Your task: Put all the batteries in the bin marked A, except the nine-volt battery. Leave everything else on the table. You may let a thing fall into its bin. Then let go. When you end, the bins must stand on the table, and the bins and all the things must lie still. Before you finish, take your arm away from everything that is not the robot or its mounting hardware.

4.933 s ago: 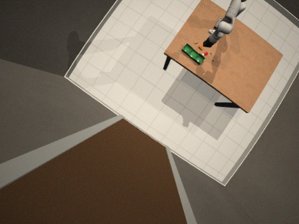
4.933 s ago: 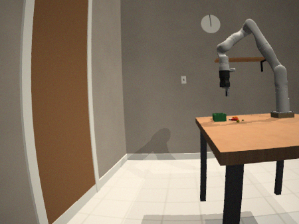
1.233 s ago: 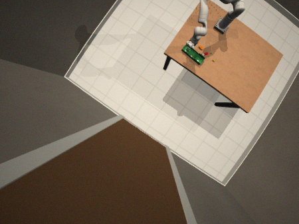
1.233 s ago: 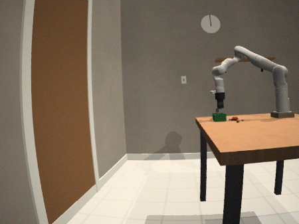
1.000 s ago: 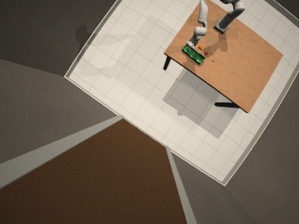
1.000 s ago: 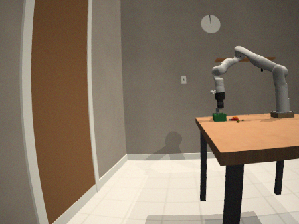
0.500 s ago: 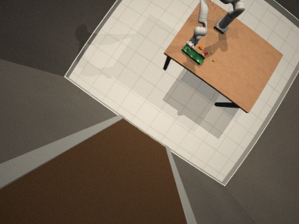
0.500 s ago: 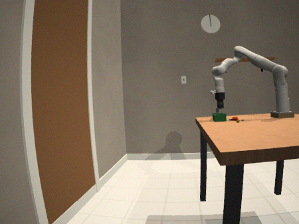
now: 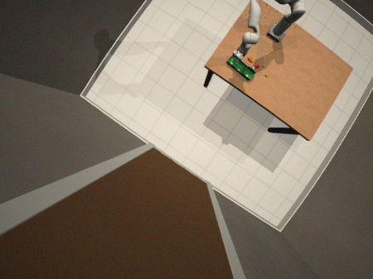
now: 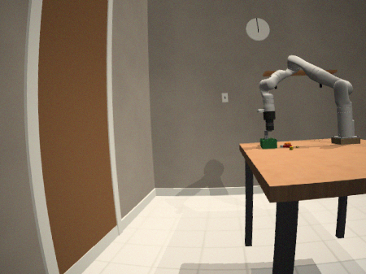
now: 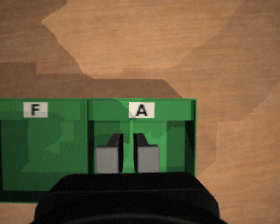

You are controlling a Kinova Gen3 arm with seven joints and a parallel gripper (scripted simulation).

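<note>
Right now the green bin strip is 7 cm to the left of my hand, 2 cm below it and 1 cm ahead of it. The rest, counted from my hand: orange nine-volt battery 12 cm to the left, 11 cm behind, 4 cm below; orange cylindrical battery 13 cm behind, 4 cm to the left, 4 cm below; red thing 18 cm to the left, 7 cm behind, 4 cm below.
</note>
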